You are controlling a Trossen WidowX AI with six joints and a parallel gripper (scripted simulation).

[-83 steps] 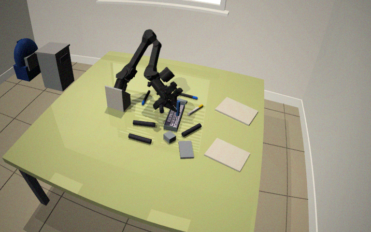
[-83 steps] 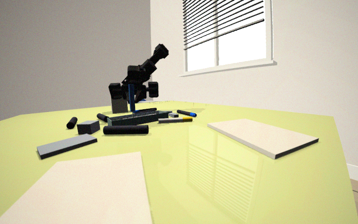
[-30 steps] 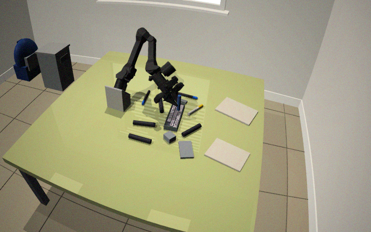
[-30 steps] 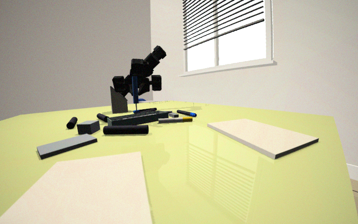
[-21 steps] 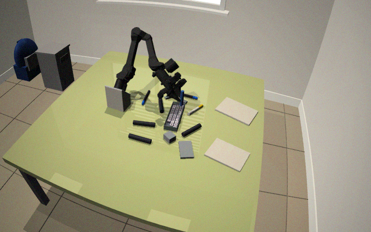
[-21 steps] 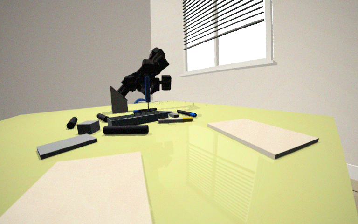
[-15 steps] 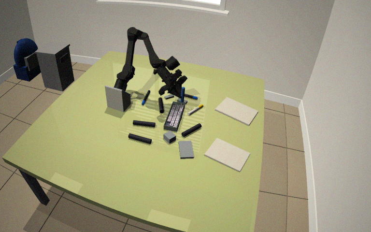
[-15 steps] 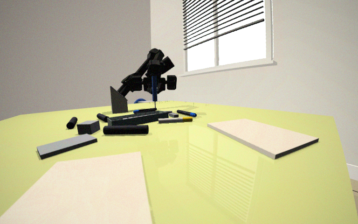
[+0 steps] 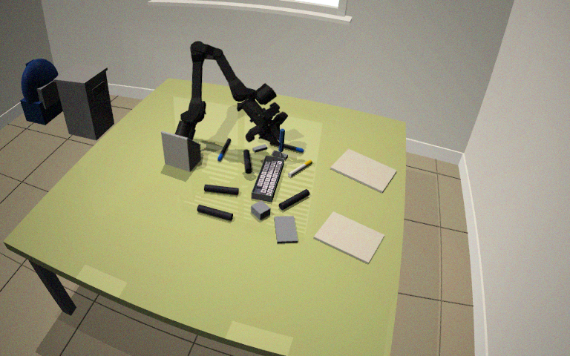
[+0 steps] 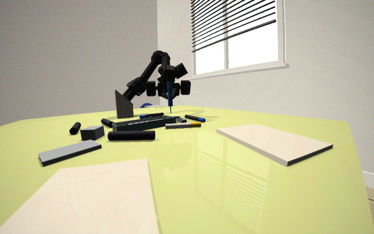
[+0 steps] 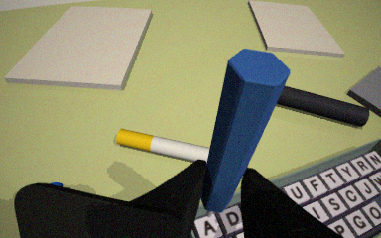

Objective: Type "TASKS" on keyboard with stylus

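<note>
Now: the yellow marker 90 mm below my gripper tip, 90 mm ahead of it and 10 mm to the left of it. Round my gripper tip: grey slab 320 mm to the right, 100 mm below, 80 mm ahead; then blue stylus 20 mm below; then grey cube 270 mm to the right, 80 mm below, 20 mm behind.
</note>
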